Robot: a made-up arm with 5 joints.
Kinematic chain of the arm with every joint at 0, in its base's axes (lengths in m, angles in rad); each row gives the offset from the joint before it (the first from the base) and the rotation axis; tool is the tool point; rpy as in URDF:
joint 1: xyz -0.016 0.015 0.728 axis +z
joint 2: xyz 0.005 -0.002 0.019 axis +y
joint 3: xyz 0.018 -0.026 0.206 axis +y
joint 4: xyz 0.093 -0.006 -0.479 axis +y
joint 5: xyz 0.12 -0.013 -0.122 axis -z
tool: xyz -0.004 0.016 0.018 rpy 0 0 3.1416
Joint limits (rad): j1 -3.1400..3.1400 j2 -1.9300..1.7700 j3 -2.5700..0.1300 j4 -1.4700..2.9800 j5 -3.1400..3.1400
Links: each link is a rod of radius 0.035 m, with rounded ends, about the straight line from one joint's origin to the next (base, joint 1, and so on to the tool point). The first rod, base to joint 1, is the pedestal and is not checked.
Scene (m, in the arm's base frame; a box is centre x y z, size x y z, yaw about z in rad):
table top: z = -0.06
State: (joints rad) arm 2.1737 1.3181 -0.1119 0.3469 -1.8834
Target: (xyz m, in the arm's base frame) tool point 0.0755 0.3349 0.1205
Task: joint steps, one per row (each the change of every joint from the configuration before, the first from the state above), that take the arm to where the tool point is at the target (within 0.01 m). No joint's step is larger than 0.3 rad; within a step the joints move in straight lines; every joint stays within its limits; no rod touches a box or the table.
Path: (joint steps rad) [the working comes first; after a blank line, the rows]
Joints at the target: 1.4645 1.5088 -1.4324 0.3094 -1.9803
Straight joint move there: clear.

1: -0.1418 0.0381 -0.2641 -0.0075 -0.0194
2: -0.1419 0.0382 -0.2641 -0.0075 -0.0194
3: -0.1418 0.0381 -0.2641 -0.0075 -0.0194
4: -0.1419 0.0382 -0.2641 -0.0075 -0.0194
5: -0.1418 0.0381 -0.2641 -0.0075 -0.0193

